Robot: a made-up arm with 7 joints.
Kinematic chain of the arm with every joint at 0, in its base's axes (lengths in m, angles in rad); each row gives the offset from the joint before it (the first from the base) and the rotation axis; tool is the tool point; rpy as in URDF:
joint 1: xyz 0.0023 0.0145 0.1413 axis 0 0.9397 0.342
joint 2: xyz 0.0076 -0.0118 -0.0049 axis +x
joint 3: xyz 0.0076 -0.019 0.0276 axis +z
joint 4: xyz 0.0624 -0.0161 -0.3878 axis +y
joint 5: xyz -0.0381 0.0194 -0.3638 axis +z
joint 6: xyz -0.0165 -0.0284 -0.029 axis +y
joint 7: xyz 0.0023 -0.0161 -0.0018 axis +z
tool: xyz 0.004 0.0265 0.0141 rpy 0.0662 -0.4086 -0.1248
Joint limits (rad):
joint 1: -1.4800..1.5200
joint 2: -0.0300..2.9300
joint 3: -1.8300..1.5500
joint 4: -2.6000..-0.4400
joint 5: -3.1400..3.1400
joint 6: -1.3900..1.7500
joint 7: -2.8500..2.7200
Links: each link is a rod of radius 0.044 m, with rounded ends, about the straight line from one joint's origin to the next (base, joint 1, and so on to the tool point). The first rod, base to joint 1, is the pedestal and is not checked.
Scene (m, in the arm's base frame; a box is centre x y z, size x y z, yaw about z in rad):
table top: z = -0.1
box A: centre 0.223 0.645 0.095 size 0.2 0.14 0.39 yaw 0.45
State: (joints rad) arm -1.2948 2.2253 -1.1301 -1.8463 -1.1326 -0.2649 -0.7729
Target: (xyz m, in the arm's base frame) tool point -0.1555 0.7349 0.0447
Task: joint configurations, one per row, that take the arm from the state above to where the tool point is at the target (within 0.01 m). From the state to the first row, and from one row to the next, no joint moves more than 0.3 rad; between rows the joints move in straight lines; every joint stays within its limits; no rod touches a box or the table.
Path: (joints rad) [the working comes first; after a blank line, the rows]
Joints at the target: 0.2258 1.8029 -1.8300 -0.7436 -1.1931 0.4494 -1.0736
Straight joint move there: touches box A.

1: -1.0408 2.3919 -1.1908 -1.6385 -0.9992 -0.1628 -0.7980
2: -0.7868 2.5585 -1.2514 -1.4307 -0.8658 -0.0607 -0.8232
3: -0.5329 2.7251 -1.3121 -1.2229 -0.7324 0.0414 -0.8483
4: -0.2789 2.8917 -1.3728 -1.0151 -0.5990 0.1435 -0.8734
5: -0.1527 2.6195 -1.4871 -0.9472 -0.7475 0.2200 -0.9235
6: -0.0265 2.3473 -1.6014 -0.8794 -0.8961 0.2965 -0.9735
7: 0.0996 2.0751 -1.7157 -0.8115 -1.0446 0.3729 -1.0235
8: 0.2258 1.8029 -1.8300 -0.7436 -1.1931 0.4494 -1.0736

